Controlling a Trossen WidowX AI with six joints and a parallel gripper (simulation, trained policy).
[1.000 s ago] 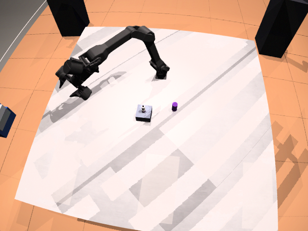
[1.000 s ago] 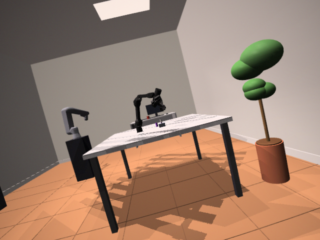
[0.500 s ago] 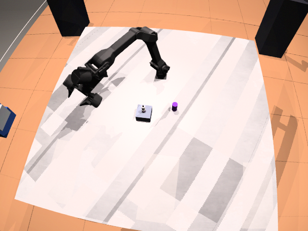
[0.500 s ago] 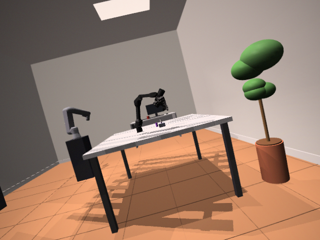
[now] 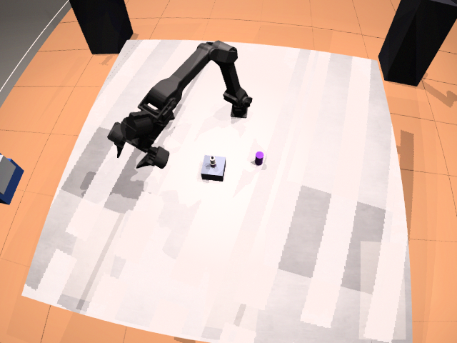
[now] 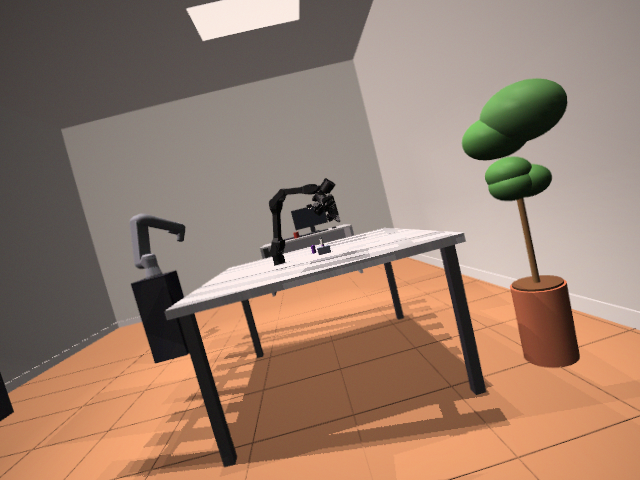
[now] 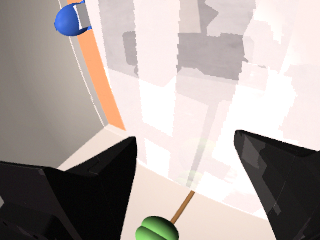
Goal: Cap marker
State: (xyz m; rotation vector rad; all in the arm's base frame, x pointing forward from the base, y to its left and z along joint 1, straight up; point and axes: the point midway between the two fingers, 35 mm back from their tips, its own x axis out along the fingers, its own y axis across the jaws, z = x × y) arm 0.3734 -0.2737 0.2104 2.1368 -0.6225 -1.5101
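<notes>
My gripper tip is now 39 cm to the right of the purple cap, 16 cm past it and 16 cm above it. Round my gripper tip: grey holder block (24 cm to the left, 16 cm below, 10 cm behind).
</notes>
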